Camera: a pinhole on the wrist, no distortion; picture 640 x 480 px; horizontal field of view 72.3 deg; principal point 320.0 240.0 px. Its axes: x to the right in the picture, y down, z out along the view. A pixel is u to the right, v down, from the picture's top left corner.
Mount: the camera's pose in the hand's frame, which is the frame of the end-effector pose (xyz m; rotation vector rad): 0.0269 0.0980 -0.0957 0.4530 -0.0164 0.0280
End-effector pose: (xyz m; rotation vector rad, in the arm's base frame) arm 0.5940 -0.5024 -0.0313 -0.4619 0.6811 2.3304
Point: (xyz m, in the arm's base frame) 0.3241 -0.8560 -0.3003
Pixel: behind the camera
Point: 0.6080 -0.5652 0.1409
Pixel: outside the picture
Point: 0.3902 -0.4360 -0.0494
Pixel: outside the picture
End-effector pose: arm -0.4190 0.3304 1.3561 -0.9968 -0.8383 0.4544
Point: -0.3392 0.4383 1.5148
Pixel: outside the picture
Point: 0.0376 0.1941 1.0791
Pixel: behind the camera
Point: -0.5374 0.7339 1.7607
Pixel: 580 230
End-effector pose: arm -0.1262 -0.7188 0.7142 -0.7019 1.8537 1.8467
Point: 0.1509 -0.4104 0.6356
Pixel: 137 131
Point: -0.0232 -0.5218 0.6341
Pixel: 239 147
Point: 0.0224 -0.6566 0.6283
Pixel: outside the picture
